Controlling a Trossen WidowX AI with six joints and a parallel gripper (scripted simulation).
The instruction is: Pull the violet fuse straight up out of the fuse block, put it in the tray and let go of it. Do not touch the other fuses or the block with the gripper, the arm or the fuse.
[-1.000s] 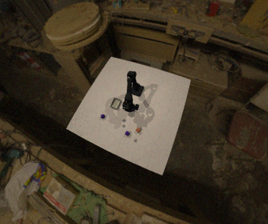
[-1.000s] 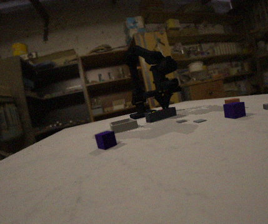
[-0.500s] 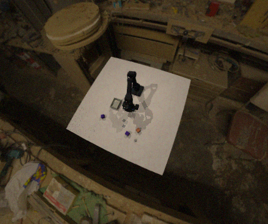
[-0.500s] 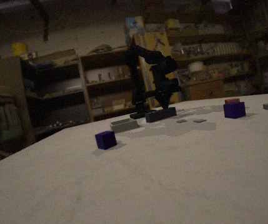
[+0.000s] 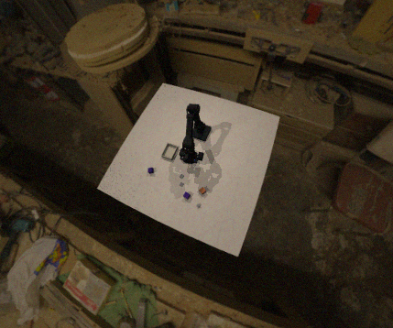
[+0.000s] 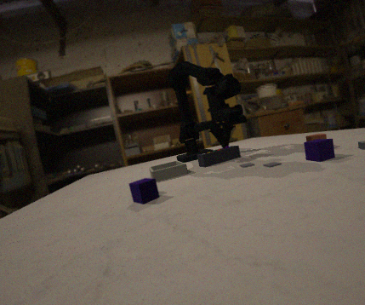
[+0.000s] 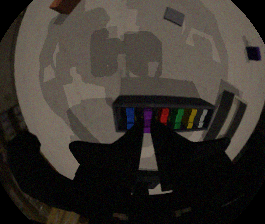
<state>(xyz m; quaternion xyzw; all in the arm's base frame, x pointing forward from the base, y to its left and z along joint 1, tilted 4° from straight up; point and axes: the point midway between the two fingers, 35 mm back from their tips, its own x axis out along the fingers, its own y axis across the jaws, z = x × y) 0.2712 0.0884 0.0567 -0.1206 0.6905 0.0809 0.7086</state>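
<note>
Now: gripper tip 40 mm short of the grey tray, 210 mm to the left of it and 40 mm above it. From my gripper tip the other things lie so: orange-brown block: 180 mm ahead, 210 mm to the left, 20 mm below; violet fuse: 10 mm below.
</note>
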